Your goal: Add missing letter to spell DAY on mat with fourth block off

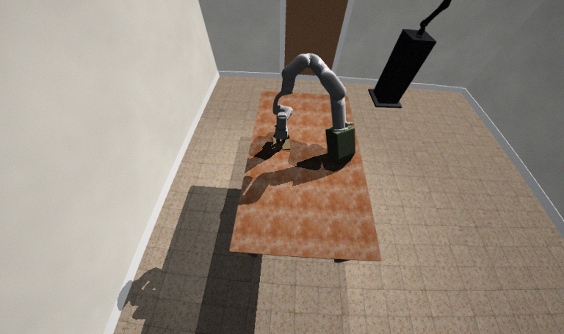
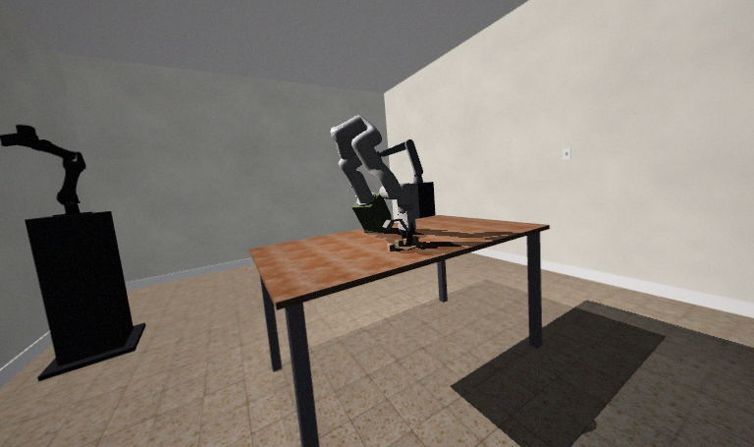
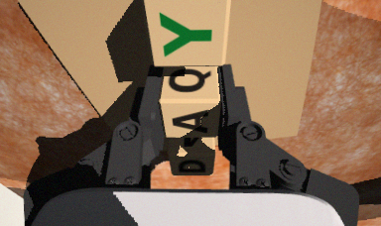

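The tan mat lies 2 cm below my hand. Round my hand: D block: 5 cm to the left, 1 cm below.
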